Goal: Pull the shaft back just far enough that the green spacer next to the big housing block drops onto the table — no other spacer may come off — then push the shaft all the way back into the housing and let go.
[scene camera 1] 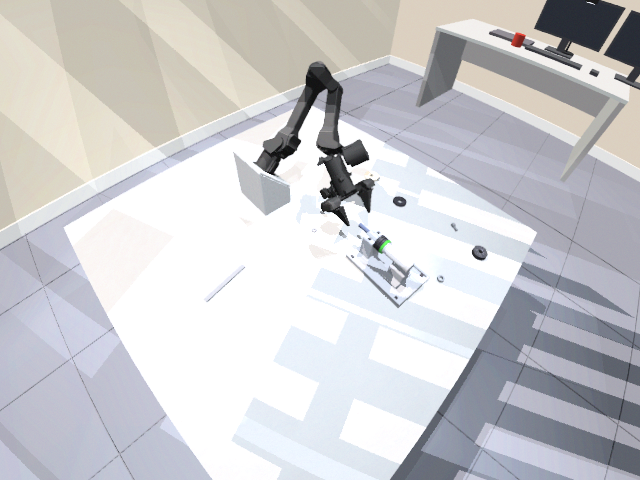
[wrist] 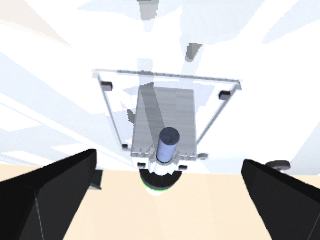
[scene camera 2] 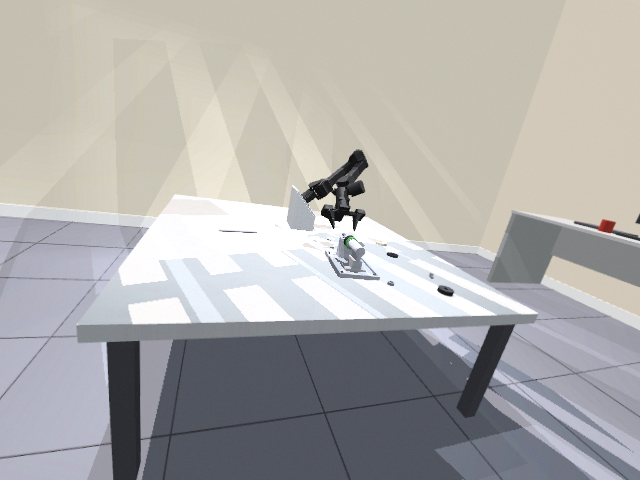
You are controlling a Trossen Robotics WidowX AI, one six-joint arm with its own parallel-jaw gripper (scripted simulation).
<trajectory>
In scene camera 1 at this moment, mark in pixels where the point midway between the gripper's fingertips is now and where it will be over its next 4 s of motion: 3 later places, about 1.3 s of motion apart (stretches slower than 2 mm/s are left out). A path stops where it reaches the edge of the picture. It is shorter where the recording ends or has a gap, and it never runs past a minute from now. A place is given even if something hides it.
My gripper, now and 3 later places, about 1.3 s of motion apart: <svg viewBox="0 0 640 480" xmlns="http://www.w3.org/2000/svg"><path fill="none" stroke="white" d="M359 219L364 229L365 233L365 235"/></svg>
</trajectory>
